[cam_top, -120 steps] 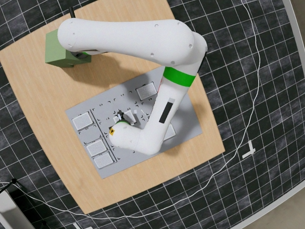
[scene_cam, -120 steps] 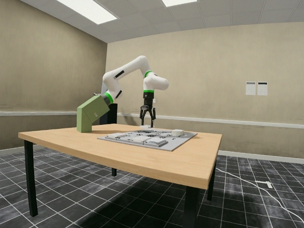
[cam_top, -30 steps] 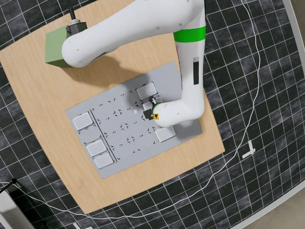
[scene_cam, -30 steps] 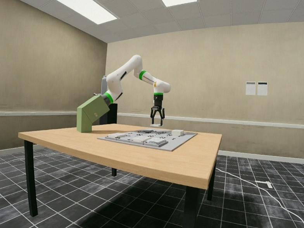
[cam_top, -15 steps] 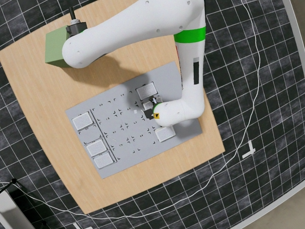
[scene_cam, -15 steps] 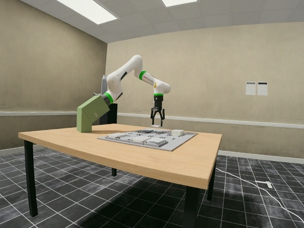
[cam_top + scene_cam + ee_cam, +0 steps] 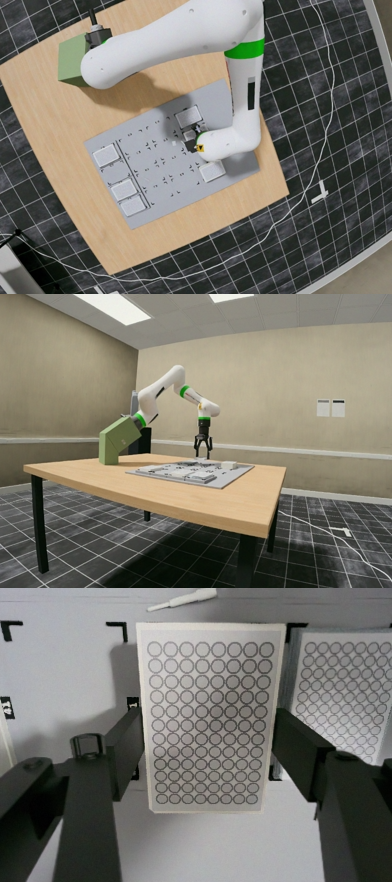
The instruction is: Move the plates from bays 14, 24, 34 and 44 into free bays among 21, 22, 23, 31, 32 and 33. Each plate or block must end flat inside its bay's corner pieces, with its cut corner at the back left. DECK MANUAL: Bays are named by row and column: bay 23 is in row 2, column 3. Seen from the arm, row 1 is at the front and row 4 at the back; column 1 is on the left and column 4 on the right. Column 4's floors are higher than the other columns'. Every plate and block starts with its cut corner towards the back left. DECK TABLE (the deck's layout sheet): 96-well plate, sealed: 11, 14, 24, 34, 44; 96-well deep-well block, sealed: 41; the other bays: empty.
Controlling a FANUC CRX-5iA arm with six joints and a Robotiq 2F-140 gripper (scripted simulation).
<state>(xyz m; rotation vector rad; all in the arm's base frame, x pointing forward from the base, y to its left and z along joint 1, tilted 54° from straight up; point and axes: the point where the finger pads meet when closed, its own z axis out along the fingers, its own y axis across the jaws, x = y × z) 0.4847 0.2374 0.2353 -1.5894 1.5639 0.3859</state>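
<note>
Now: the sealed plate 110 mm behind my hand, 70 mm below it and 20 mm to the right of it. The rest, counted from my hand: white block: 210 mm ahead, 50 mm below, 40 mm to the left.
</note>
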